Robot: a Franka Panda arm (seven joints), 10 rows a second.
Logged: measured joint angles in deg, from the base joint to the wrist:
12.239, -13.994, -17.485, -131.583, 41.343, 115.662, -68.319
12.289, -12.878, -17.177, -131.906, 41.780, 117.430, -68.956
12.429, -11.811, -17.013, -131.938, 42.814, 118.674, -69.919
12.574, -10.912, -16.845, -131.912, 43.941, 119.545, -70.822
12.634, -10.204, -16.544, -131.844, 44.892, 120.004, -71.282
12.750, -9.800, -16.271, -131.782, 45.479, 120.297, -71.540
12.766, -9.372, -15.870, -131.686, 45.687, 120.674, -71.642
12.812, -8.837, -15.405, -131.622, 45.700, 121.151, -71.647
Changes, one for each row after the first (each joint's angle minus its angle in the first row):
0.050, 1.116, 0.308, -0.323, 0.437, 1.768, -0.637
0.190, 2.183, 0.472, -0.355, 1.471, 3.012, -1.600
0.335, 3.082, 0.640, -0.329, 2.598, 3.883, -2.503
0.395, 3.790, 0.941, -0.261, 3.549, 4.342, -2.963
0.511, 4.194, 1.214, -0.199, 4.136, 4.635, -3.221
0.527, 4.622, 1.615, -0.103, 4.344, 5.012, -3.323
0.573, 5.157, 2.080, -0.039, 4.357, 5.489, -3.328

